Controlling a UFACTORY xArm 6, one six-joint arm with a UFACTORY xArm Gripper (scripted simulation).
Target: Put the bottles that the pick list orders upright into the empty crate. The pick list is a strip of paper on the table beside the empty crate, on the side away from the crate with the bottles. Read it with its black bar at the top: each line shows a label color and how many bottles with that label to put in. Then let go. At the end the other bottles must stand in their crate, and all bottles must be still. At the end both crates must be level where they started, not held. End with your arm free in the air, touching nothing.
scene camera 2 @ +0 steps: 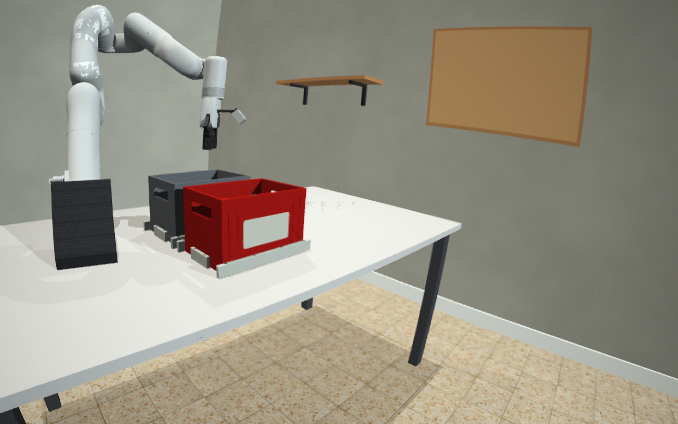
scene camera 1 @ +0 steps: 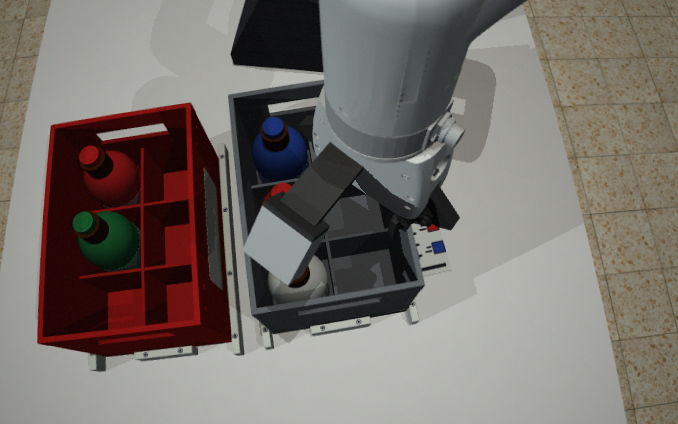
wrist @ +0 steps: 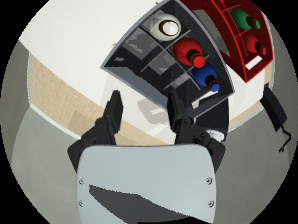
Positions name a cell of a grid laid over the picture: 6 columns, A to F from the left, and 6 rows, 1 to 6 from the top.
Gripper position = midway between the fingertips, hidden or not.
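Scene camera 1: blue bottle (scene camera 1: C3), green bottle (scene camera 1: B4), red-label bottle (scene camera 1: B3), grey crate (scene camera 1: D4). Scene camera 2: my gripper (scene camera 2: B3), grey crate (scene camera 2: B4). Wrist view: my gripper (wrist: C3), white bottle (wrist: D1), red-label bottle (wrist: D2).
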